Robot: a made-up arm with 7 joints. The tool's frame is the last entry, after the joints.
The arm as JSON. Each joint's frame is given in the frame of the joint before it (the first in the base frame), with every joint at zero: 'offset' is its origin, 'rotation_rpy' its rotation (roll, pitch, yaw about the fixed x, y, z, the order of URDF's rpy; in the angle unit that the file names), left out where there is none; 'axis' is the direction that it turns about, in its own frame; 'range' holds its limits. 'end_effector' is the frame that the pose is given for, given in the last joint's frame.
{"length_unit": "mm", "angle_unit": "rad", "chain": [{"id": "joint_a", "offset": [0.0, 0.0, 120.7], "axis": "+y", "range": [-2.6, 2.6]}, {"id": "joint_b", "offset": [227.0, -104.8, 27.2], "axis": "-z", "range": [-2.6, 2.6]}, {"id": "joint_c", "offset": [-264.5, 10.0, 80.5], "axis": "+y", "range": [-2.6, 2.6]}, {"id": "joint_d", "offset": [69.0, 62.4, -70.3], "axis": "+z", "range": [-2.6, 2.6]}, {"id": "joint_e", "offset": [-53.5, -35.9, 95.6], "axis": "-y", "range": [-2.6, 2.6]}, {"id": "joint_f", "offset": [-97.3, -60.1, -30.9], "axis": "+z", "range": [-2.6, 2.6]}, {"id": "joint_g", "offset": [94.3, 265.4, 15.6], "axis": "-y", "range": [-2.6, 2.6]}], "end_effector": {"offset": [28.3, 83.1, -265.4]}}
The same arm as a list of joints. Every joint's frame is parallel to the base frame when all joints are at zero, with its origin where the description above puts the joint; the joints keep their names.
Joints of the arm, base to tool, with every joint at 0 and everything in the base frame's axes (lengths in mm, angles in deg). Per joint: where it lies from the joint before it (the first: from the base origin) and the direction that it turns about. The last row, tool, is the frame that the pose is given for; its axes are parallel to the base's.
joint_a: axis +y xyz 0 0 120.7
joint_b: axis -z xyz 227 -104.8 27.2
joint_c: axis +y xyz -264.5 10 80.5
joint_d: axis +z xyz 69 62.4 -70.3
joint_e: axis -y xyz -53.5 -35.9 95.6
joint_f: axis +z xyz -97.3 -60.1 -30.9
joint_g: axis -y xyz 94.3 265.4 15.6
tool: xyz 28.3 83.1 -265.4
Joint limits (deg, base to tool): -148.97..148.97 -148.97..148.97 -148.97..148.97 -148.97..148.97 -148.97..148.97 -148.97..148.97 -148.97..148.97

